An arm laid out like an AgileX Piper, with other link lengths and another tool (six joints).
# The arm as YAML. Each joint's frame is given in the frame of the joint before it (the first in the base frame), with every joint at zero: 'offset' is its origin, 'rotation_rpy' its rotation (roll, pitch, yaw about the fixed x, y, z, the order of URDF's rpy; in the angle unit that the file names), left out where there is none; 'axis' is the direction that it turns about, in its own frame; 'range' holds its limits. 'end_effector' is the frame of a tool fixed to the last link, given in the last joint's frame.
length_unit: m
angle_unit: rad
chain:
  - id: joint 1
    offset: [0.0, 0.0, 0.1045]
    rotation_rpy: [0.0, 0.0, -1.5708]
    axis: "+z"
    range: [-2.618, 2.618]
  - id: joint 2
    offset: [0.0, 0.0, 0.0]
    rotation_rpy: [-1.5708, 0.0, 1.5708]
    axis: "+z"
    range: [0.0, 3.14]
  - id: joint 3
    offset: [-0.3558, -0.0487, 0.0]
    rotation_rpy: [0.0, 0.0, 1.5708]
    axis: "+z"
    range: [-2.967, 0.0]
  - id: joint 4
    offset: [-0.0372, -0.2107, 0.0]
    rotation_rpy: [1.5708, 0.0, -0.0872]
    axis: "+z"
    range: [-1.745, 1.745]
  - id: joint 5
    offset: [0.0, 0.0, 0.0]
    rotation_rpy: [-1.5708, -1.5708, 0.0]
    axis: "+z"
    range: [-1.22, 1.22]
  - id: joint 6
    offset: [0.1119, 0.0, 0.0]
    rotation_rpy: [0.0, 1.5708, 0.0]
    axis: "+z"
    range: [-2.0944, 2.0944]
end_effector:
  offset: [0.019, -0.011, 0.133]
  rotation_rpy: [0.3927, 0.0, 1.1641]
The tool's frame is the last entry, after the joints.
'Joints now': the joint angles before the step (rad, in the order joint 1, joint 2, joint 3, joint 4, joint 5, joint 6). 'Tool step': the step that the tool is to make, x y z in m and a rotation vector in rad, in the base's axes. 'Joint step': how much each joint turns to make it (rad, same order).
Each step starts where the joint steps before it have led.
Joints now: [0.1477, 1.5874, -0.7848, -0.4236, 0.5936, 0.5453]
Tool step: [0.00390, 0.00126, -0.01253, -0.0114, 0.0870, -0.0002]
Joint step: [0.0014, 0.0709, -0.0606, 0.0437, 0.0714, -0.0512]
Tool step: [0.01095, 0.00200, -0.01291, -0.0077, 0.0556, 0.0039]
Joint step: [0.0000, 0.0748, -0.0568, 0.0187, 0.0343, -0.0268]
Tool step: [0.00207, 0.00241, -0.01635, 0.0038, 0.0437, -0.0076]
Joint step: [0.0000, 0.0555, -0.0104, 0.0134, -0.0029, -0.0010]
